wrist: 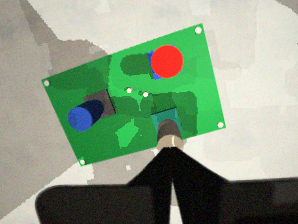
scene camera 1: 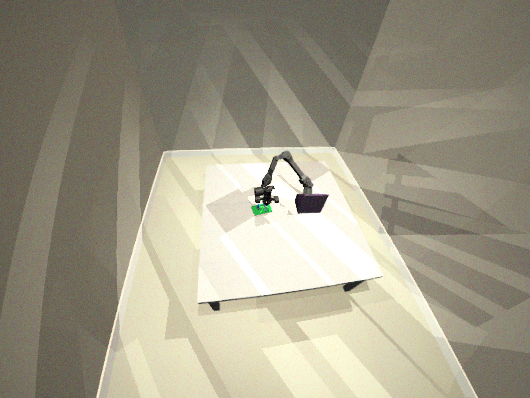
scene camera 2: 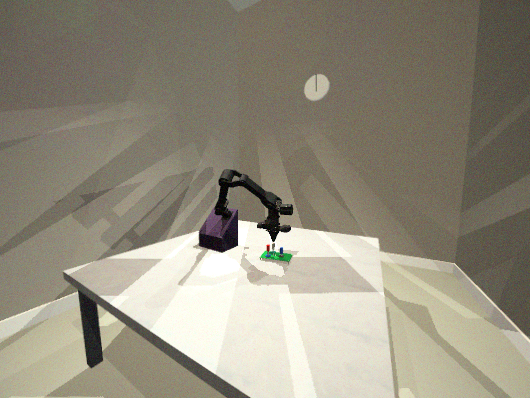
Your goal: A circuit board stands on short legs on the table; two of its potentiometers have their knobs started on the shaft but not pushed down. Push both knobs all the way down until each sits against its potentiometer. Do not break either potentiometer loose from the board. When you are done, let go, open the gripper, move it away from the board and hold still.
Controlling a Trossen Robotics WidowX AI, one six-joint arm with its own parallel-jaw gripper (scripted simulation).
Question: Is the gripper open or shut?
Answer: Shut.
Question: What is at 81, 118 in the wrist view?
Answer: A blue knob.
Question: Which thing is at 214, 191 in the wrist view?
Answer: The gripper.
